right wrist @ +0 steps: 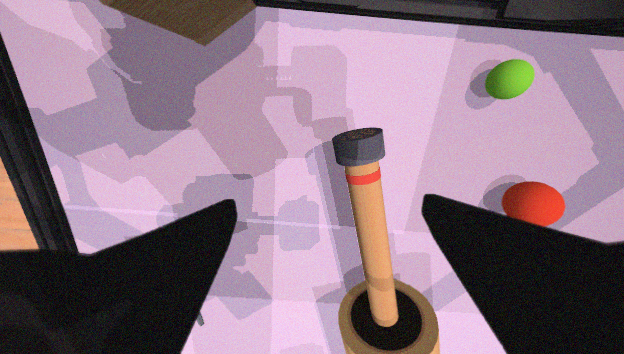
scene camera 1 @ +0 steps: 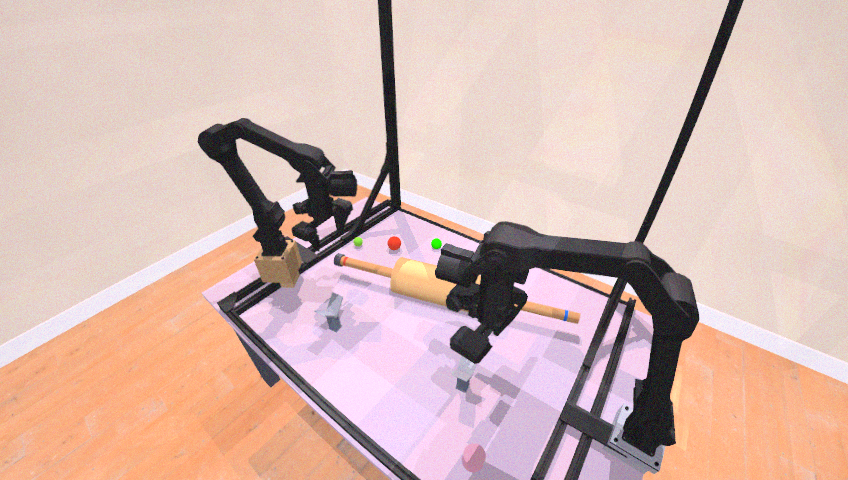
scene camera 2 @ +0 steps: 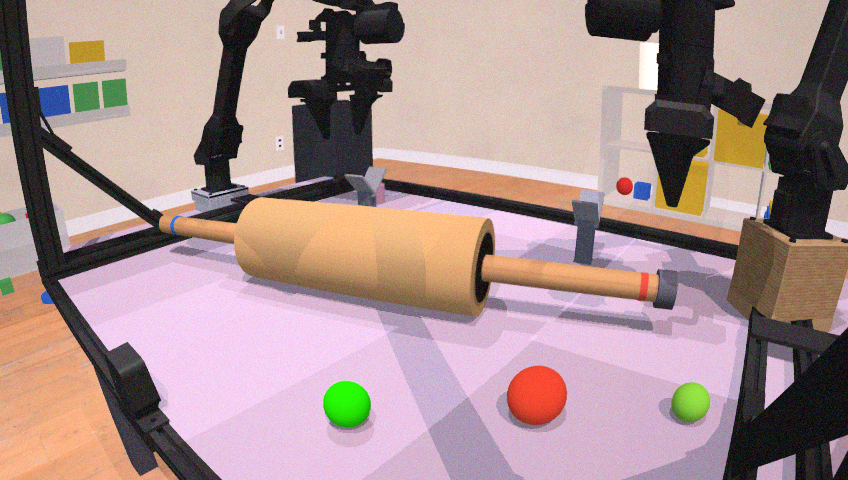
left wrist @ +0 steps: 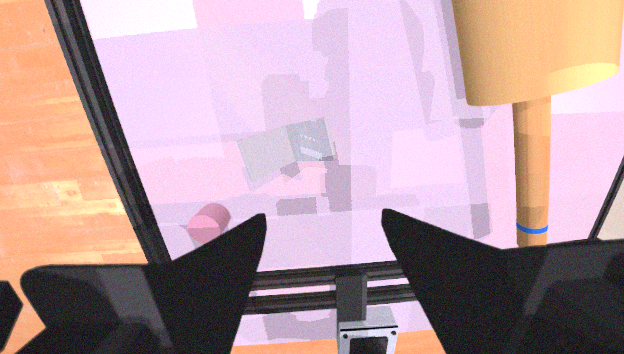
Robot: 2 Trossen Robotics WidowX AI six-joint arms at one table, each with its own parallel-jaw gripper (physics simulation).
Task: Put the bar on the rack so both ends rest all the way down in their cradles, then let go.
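Frame: origin at the left arm's base, x ahead, y left, z up, level; millimetres.
Seen in the pictures: left gripper, between the fingertips: [scene camera 1: 486, 346] [scene camera 2: 342, 136] [left wrist: 324, 218]; right gripper, between the fingertips: [right wrist: 328, 205] [scene camera 1: 329, 242] [scene camera 2: 674, 197]; left arm's base, origin of its link: [scene camera 1: 640, 434] [scene camera 2: 218, 188] [left wrist: 367, 349]; right arm's base, origin of its link: [scene camera 1: 275, 249] [scene camera 2: 797, 230].
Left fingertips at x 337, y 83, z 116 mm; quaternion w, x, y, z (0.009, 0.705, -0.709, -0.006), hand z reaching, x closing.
Offsets run from my left fingertips to a thing's top centre.
The bar [scene camera 1: 416, 282] [scene camera 2: 363, 255] [left wrist: 540, 50] [right wrist: 370, 225], a thick tan roller with thin handles, lies on the table behind the rack in scene camera 1. It has a blue band at one end, a red band and dark cap at the other. The rack's two grey V-shaped cradles, one {394 mm ahead, 104 mm left, 60 mm down} [scene camera 1: 334, 318] [scene camera 2: 586, 231] at the left and one {29 mm ahead, 25 mm left, 60 mm down} [scene camera 1: 463, 379] [scene camera 2: 367, 189] [left wrist: 270, 152] at the right in scene camera 1, carry no bar. My left gripper [scene camera 1: 489, 333] [scene camera 2: 343, 136] [left wrist: 324, 218] is open and empty above the right cradle. My right gripper [scene camera 1: 327, 236] [scene camera 2: 672, 202] [right wrist: 328, 205] is open and empty, above and near the capped end.
A bright green ball {396 mm ahead, 348 mm right, 120 mm down} [scene camera 1: 436, 243] [scene camera 2: 346, 403], a red ball {507 mm ahead, 252 mm right, 110 mm down} [scene camera 1: 393, 243] [scene camera 2: 536, 394] [right wrist: 533, 203] and a light green ball {620 mm ahead, 183 mm right, 124 mm down} [scene camera 1: 357, 242] [scene camera 2: 690, 402] [right wrist: 510, 79] lie beyond the bar. A pink cylinder {82 mm back, 148 mm left, 121 mm down} [scene camera 1: 473, 457] [left wrist: 206, 227] stands near the front edge. Black rails border the table.
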